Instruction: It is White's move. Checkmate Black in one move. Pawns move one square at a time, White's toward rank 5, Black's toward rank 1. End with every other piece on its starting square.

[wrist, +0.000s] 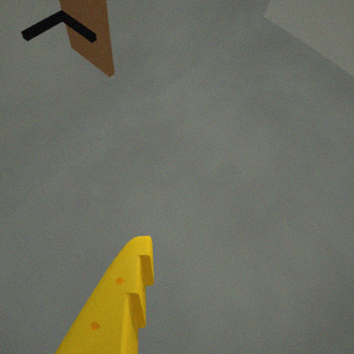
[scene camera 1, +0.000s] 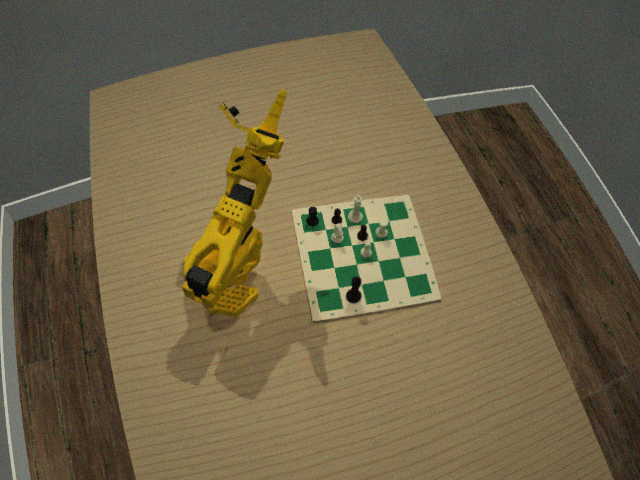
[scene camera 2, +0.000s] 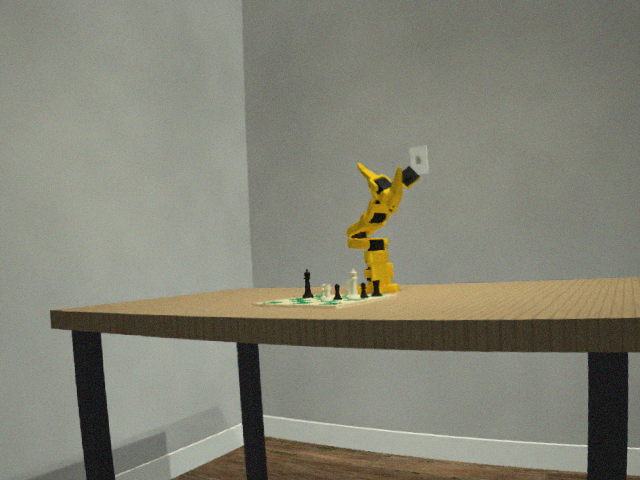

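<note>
Scene camera 1 shows a chessboard (scene camera 1: 398, 274), and scene camera 2 shows the chessboard (scene camera 2: 299, 302) too. In the wrist view the chessboard is out of frame.
</note>
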